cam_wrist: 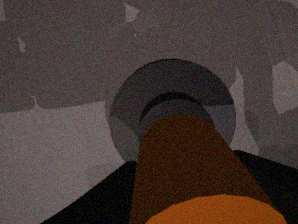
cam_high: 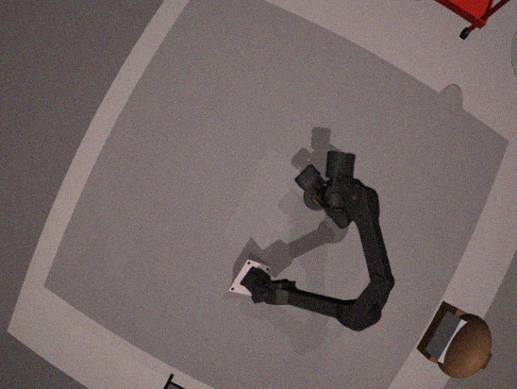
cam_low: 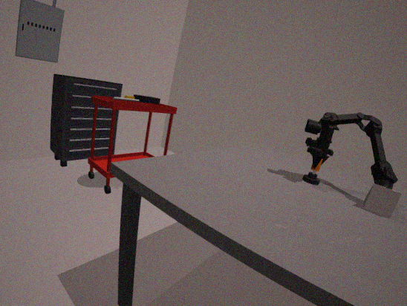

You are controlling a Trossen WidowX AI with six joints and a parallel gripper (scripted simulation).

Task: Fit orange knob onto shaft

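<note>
Right now my gripper tip is 3 cm below the orange knob. Round my gripper tip: dark round pedestal: 4 cm below.
</note>
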